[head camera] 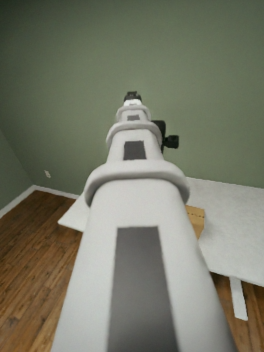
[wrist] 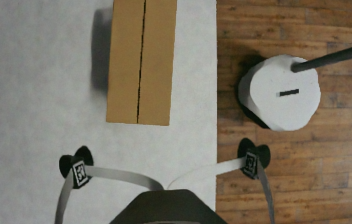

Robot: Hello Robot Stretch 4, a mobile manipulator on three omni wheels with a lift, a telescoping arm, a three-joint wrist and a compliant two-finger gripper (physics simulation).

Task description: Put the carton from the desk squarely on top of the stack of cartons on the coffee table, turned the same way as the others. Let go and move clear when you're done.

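Places are measured from the robot's base along level axes (x ahead, y left, z up), in metres.
Pixels of known places: hand at its tool point: (wrist: 166, 158).
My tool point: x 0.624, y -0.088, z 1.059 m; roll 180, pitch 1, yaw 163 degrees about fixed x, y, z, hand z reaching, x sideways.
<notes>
Behind a point stands the place of what it marks.
The brown carton (head camera: 196, 216) @(x 0.581, y -0.314, z 0.873 m) (wrist: 141, 65) @(x 0.627, y -0.226, z 0.872 m) stands on the white desk (head camera: 232, 220) @(x 0.670, y -0.623, z 0.692 m) (wrist: 40, 75) @(x 0.906, y -0.331, z 0.692 m). In the head camera view the arm hides most of it. The wrist view looks down on its top, with a dark seam running lengthwise, near the desk's right edge; its far end is cut off by the frame. My gripper (wrist: 165, 163) @(x 0.624, y -0.088, z 1.059 m) is open and empty, its fingers spread wider than the carton, short of the carton's near end in the wrist view. The gripper's fingers cannot be made out in the head camera view. The coffee table and its stack of cartons do not show.
The extended arm (head camera: 140, 200) @(x 0.160, y -0.004, z 1.460 m) reaches across above the desk towards the green wall (head camera: 210, 75) @(x 1.167, y -0.490, z 1.474 m). In the wrist view, a white rounded body (wrist: 285, 107) @(x 0.036, y 0.071, z 0.187 m) with a dark pole (wrist: 327, 60) stands over the wooden floor (wrist: 300, 185) @(x -0.023, y 0.623, z -0.028 m), beside the desk's edge. A desk leg (head camera: 239, 298) shows at lower right.
</notes>
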